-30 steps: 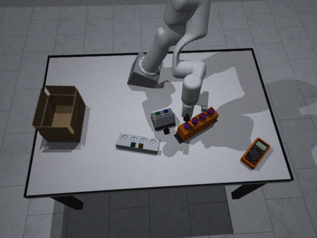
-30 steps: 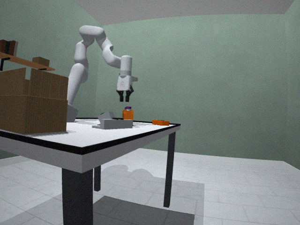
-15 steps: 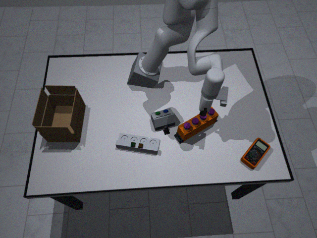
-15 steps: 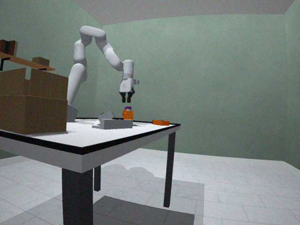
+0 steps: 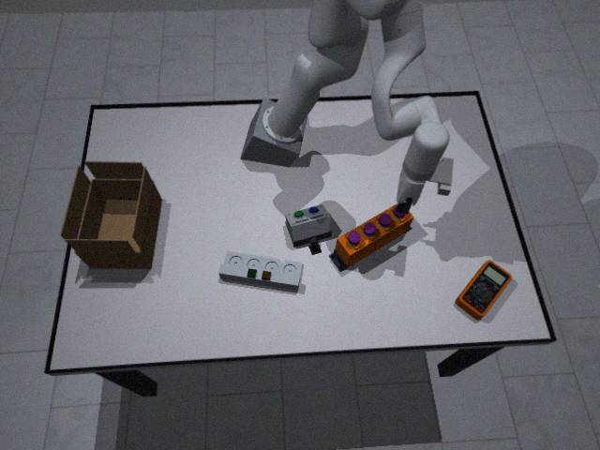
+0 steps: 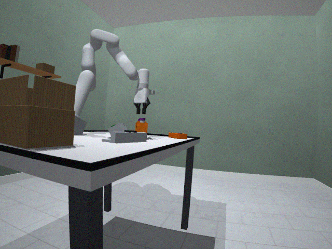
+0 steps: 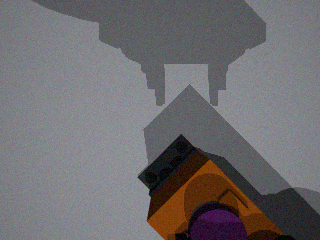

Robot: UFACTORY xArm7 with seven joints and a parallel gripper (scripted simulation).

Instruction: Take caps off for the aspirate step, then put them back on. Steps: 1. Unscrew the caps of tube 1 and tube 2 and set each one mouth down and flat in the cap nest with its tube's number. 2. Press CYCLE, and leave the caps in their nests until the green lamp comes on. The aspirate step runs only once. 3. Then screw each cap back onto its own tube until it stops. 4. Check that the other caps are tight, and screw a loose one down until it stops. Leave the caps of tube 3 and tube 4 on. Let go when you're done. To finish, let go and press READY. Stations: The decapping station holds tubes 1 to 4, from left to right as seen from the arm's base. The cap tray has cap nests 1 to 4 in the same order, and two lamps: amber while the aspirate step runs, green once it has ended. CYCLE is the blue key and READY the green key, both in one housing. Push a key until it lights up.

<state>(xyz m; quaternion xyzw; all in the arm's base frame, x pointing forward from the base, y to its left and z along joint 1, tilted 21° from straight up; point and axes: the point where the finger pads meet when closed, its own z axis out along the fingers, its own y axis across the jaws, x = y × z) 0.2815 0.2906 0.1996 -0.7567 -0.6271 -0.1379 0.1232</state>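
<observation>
My hand is 6 cm above the tube 1. Round my hand: blue key 2 cm behind, 24 cm to the right, 11 cm below; purple cap 3 cm ahead, 4 cm to the right, 6 cm below; grey key housing 1 cm ahead, 26 cm to the right, 12 cm below.
</observation>
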